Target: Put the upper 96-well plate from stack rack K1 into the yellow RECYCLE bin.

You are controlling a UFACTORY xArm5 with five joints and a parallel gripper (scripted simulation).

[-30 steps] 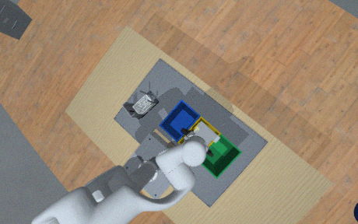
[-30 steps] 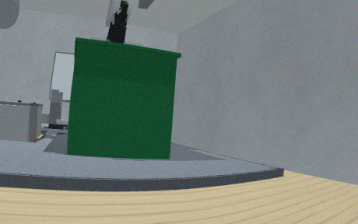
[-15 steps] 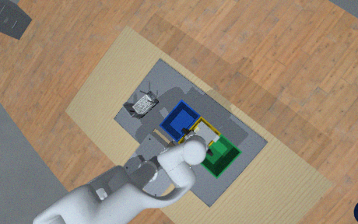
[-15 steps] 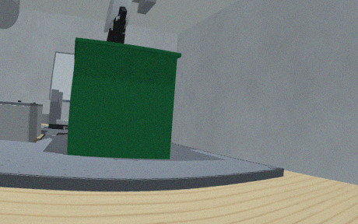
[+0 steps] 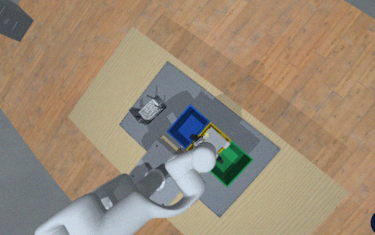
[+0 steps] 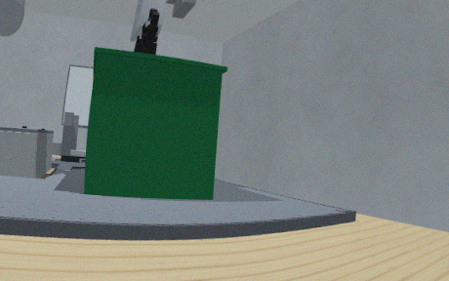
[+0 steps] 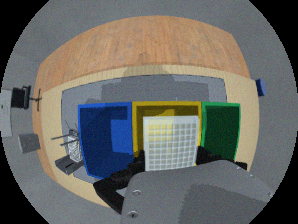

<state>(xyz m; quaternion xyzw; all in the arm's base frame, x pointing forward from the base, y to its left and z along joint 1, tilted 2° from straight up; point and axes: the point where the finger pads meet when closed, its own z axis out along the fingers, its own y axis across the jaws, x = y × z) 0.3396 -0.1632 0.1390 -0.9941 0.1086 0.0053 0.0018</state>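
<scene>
My hand is 10 mm above the 96-well plate. From my hand the other things lie so: yellow bin (130 mm below); green bin (30 mm behind, 130 mm to the right, 130 mm below); blue bin (30 mm ahead, 130 mm to the left, 130 mm below).
</scene>
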